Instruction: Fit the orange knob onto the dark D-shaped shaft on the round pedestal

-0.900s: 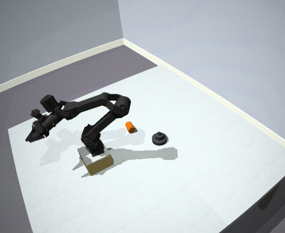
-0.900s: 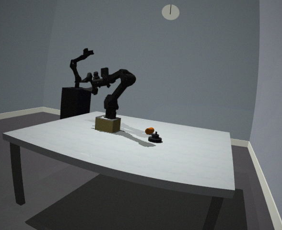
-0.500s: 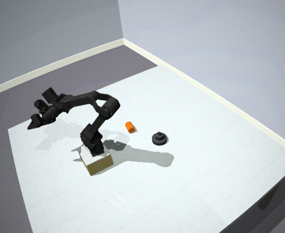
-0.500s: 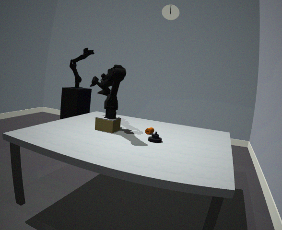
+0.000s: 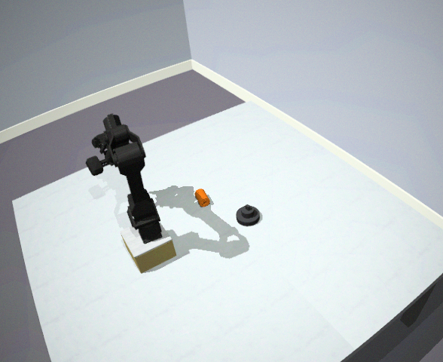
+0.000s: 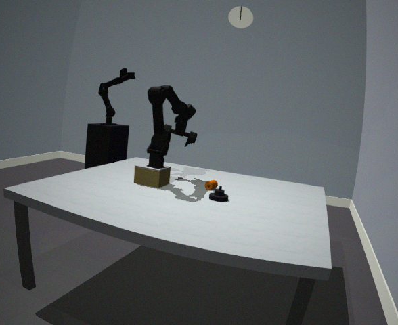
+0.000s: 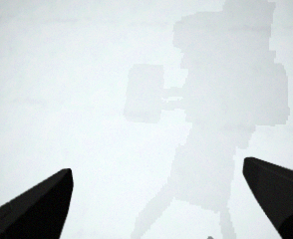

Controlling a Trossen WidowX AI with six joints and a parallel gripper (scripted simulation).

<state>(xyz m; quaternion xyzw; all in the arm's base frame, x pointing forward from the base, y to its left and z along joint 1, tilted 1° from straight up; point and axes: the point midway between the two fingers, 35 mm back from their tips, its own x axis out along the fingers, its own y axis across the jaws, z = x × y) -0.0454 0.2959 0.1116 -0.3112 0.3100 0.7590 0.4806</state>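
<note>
Right now my gripper tip is 29 cm short of the orange knob, 17 cm to the left of it and 15 cm above it. Also, from my gripper tip: dark round pedestal 40 cm ahead, 34 cm to the right, 14 cm below.
</note>
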